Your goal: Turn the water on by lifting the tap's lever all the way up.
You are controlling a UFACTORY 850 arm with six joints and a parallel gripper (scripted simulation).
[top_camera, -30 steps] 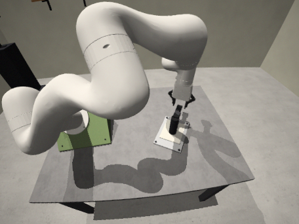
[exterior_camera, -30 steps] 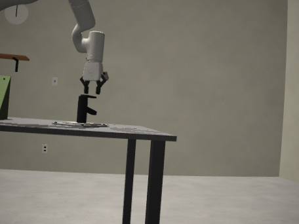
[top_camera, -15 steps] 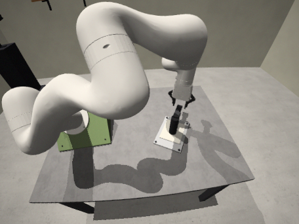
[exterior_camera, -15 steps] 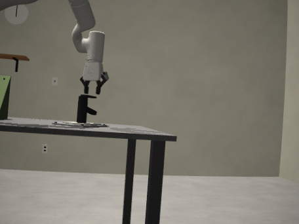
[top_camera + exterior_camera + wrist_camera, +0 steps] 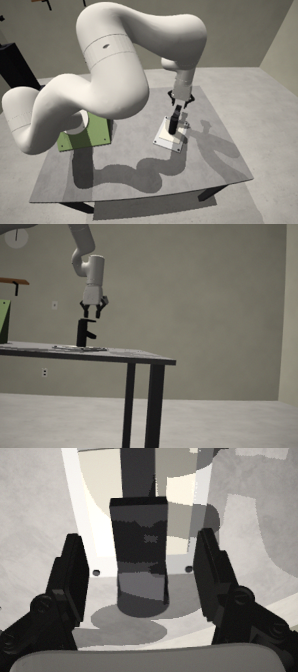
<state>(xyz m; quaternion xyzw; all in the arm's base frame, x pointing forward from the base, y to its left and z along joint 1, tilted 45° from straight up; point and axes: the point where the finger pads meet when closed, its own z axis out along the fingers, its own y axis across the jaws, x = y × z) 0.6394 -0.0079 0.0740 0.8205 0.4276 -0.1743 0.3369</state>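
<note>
The tap lever lies 5 cm to the right of my hand, 4 cm below it and 3 cm behind it.
</note>
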